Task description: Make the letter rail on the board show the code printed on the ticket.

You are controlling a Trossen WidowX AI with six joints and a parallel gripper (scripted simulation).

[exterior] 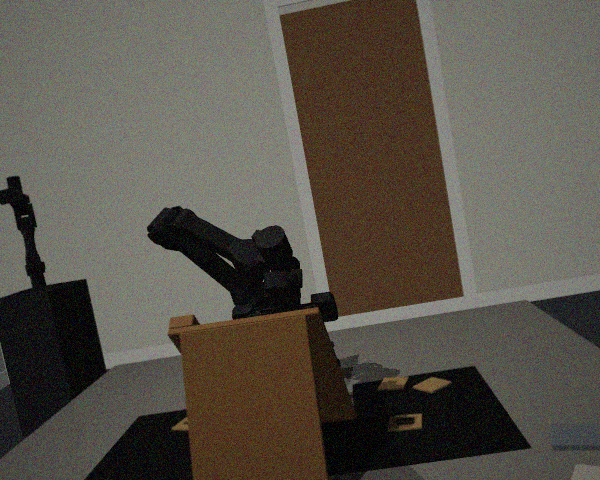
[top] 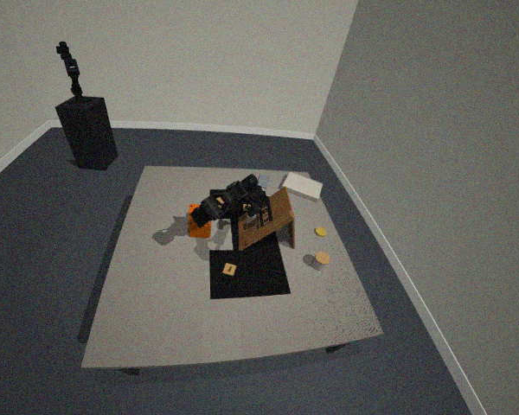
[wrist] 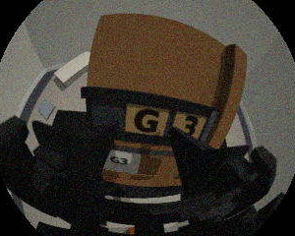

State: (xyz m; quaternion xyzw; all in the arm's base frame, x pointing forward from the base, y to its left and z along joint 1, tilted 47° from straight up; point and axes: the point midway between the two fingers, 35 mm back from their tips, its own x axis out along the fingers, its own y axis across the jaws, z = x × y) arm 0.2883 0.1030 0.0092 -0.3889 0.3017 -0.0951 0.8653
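Now: gripper tip 9 cm above the white ticket, 5 cm past it and 3 cm to the right of it. From my gripper tip the other things lie so: yellow disc 40 cm ahead, 17 cm below, 3 cm to the left; black mat 18 cm below, 12 cm behind, 4 cm to the right; grey-blue card 48 cm to the left, 17 cm below, 5 cm ahead.
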